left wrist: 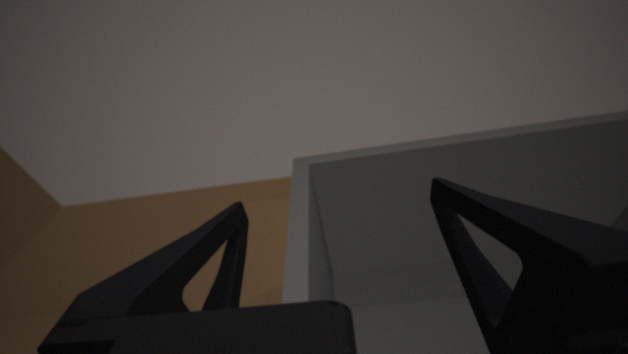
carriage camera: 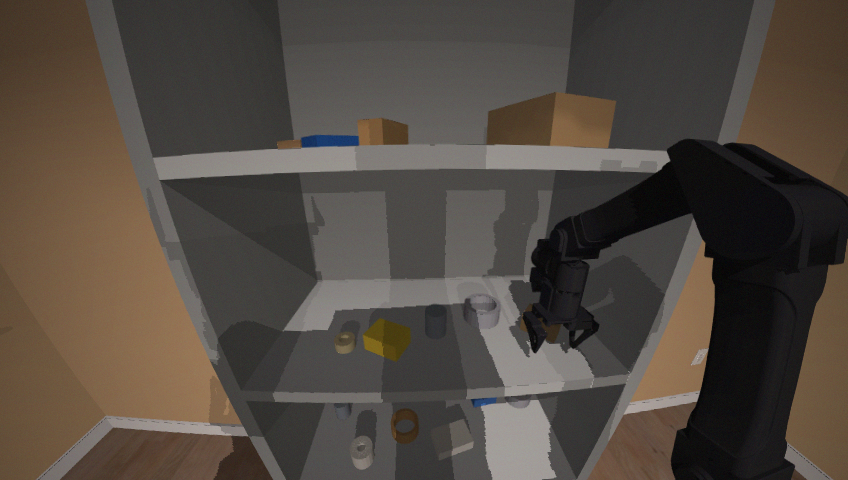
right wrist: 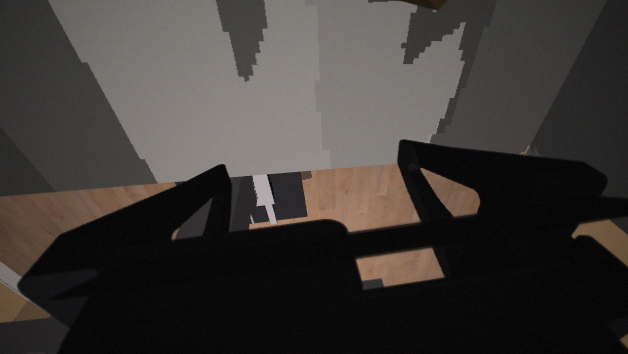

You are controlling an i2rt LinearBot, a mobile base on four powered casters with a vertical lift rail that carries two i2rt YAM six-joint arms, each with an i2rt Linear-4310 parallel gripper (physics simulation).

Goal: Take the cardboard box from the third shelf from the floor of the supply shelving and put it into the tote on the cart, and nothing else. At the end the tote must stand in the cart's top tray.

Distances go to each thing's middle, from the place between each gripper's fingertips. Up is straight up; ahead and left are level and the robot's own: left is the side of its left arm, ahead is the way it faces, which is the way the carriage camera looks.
Labels:
I see the yellow box [carriage camera: 385,338] 45 cm below my left hand, 39 cm ahead of it and 25 cm to the right of it.
The yellow box is 11 cm ahead of my right hand, 36 cm to the left of it and 3 cm below it.

